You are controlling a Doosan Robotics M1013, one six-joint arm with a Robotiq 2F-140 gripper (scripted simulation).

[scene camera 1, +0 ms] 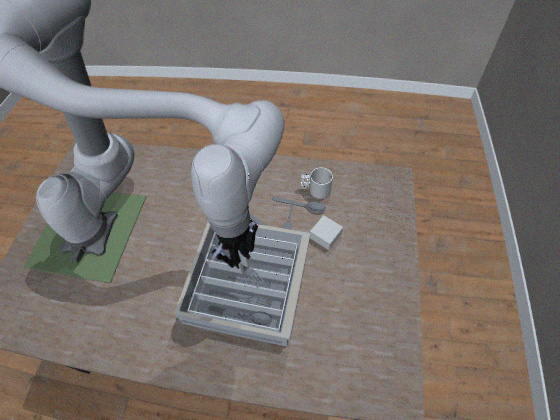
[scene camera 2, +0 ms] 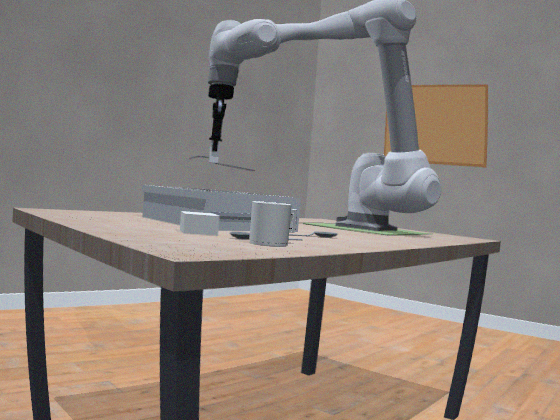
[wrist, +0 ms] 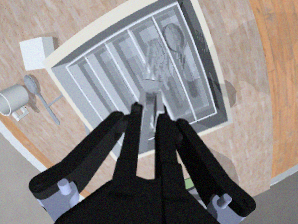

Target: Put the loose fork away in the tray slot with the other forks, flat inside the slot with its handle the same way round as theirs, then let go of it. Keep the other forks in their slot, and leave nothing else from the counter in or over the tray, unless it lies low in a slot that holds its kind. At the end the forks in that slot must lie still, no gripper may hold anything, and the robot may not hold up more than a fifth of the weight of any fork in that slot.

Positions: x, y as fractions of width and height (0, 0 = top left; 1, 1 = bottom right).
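My gripper (scene camera 1: 0.43, 0.64), (scene camera 2: 0.38, 0.39), (wrist: 0.51, 0.44) visible. White box (wrist: 0.12, 0.23) visible. White mug (scene camera 2: 0.48, 0.53) visible too.
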